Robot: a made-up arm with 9 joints. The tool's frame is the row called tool.
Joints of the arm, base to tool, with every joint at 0 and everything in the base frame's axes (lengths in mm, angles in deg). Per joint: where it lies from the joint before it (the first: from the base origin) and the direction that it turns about. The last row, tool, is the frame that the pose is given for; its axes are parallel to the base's.
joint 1: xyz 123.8 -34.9 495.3 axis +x
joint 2: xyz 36 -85.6 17.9 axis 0.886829 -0.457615 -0.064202
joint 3: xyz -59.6 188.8 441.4 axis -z
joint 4: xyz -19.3 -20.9 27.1 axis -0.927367 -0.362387 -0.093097
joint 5: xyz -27.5 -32.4 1 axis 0.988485 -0.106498 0.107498
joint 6: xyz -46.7 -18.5 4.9 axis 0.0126 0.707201 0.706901
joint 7: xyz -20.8 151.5 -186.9 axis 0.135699 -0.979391 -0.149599
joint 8: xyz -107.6 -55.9 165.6 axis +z
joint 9: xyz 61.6 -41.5 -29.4 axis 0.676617 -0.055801 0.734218
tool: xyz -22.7 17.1 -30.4
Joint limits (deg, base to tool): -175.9..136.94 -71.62..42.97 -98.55..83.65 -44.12..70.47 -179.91..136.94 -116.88..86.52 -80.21..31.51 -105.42..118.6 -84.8..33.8
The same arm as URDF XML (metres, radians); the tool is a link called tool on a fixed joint. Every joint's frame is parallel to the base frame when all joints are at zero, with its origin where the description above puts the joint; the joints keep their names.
<robot name="arm">
  <joint name="tool_fixed" type="fixed">
    <parent link="link9"/>
    <child link="tool"/>
    <origin xyz="-0.0227 0.0171 -0.0304" rpy="0 0 0"/>
  </joint>
  <joint name="joint 9" type="revolute">
    <parent link="link8"/>
    <child link="link9"/>
    <origin xyz="0.0616 -0.0415 -0.0294" rpy="0 0 0"/>
    <axis xyz="0.676617 -0.055801 0.734218"/>
    <limit lower="-1.48" upper="0.5899"/>
  </joint>
  <joint name="joint 8" type="revolute">
    <parent link="link7"/>
    <child link="link8"/>
    <origin xyz="-0.1076 -0.0559 0.1656" rpy="0 0 0"/>
    <axis xyz="0 0 1"/>
    <limit lower="-1.8399" upper="2.07"/>
  </joint>
  <joint name="joint 7" type="revolute">
    <parent link="link6"/>
    <child link="link7"/>
    <origin xyz="-0.0208 0.1515 -0.1869" rpy="0 0 0"/>
    <axis xyz="0.135699 -0.979391 -0.149599"/>
    <limit lower="-1.3999" upper="0.55"/>
  </joint>
  <joint name="joint 6" type="revolute">
    <parent link="link5"/>
    <child link="link6"/>
    <origin xyz="-0.0467 -0.0185 0.0049" rpy="0 0 0"/>
    <axis xyz="0.0126 0.707201 0.706901"/>
    <limit lower="-2.0399" upper="1.5101"/>
  </joint>
  <joint name="joint 5" type="revolute">
    <parent link="link4"/>
    <child link="link5"/>
    <origin xyz="-0.0275 -0.0324 0.001" rpy="0 0 0"/>
    <axis xyz="0.988485 -0.106498 0.107498"/>
    <limit lower="-3.14" upper="2.3901"/>
  </joint>
  <joint name="joint 4" type="revolute">
    <parent link="link3"/>
    <child link="link4"/>
    <origin xyz="-0.0193 -0.0209 0.0271" rpy="0 0 0"/>
    <axis xyz="-0.927367 -0.362387 -0.093097"/>
    <limit lower="-0.77" upper="1.2299"/>
  </joint>
  <joint name="joint 3" type="revolute">
    <parent link="link2"/>
    <child link="link3"/>
    <origin xyz="-0.0596 0.1888 0.4414" rpy="0 0 0"/>
    <axis xyz="0 0 -1"/>
    <limit lower="-1.72" upper="1.46"/>
  </joint>
  <joint name="joint 2" type="revolute">
    <parent link="link1"/>
    <child link="link2"/>
    <origin xyz="0.036 -0.0856 0.0179" rpy="0 0 0"/>
    <axis xyz="0.886829 -0.457615 -0.064202"/>
    <limit lower="-1.25" upper="0.75"/>
  </joint>
  <joint name="joint 1" type="revolute">
    <parent link="base_link"/>
    <child link="link1"/>
    <origin xyz="0.1238 -0.0349 0.4953" rpy="0 0 0"/>
    <axis xyz="1 0 0"/>
    <limit lower="-3.07" upper="2.3901"/>
  </joint>
  <link name="base_link"/>
  <link name="link1"/>
  <link name="link2"/>
  <link name="link3"/>
  <link name="link4"/>
  <link name="link5"/>
  <link name="link6"/>
  <link name="link7"/>
  <link name="link8"/>
  <link name="link9"/>
  <link name="tool"/>
</robot>

